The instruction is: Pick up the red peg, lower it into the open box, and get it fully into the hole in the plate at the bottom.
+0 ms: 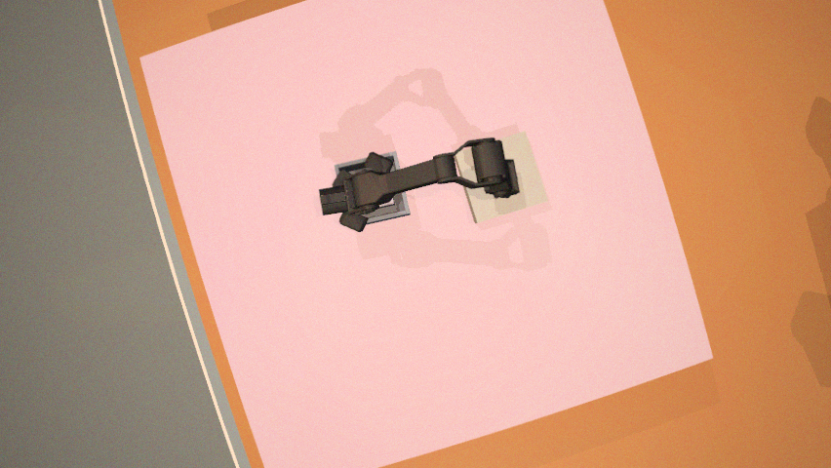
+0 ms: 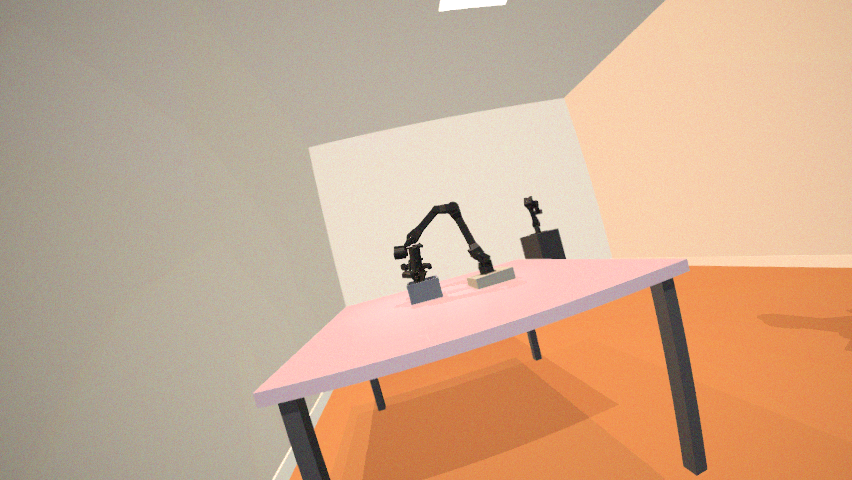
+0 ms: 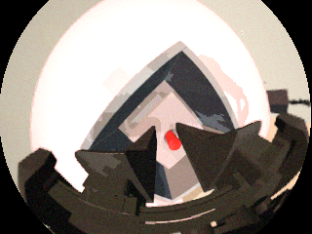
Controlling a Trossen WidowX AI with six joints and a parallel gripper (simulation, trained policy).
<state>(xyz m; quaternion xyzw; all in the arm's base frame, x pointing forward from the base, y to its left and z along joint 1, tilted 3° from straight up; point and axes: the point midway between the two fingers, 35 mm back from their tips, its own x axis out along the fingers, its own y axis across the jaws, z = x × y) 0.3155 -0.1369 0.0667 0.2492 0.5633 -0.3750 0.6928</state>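
Now: gripper tip 20 mm past the plate, 20 mm above it and 10 mm to the right of it. The rest, counted from my gripper tip: grey box 40 mm below, 20 mm behind, 10 mm to the left; then red peg 20 mm below, 20 mm behind, 10 mm to the left.
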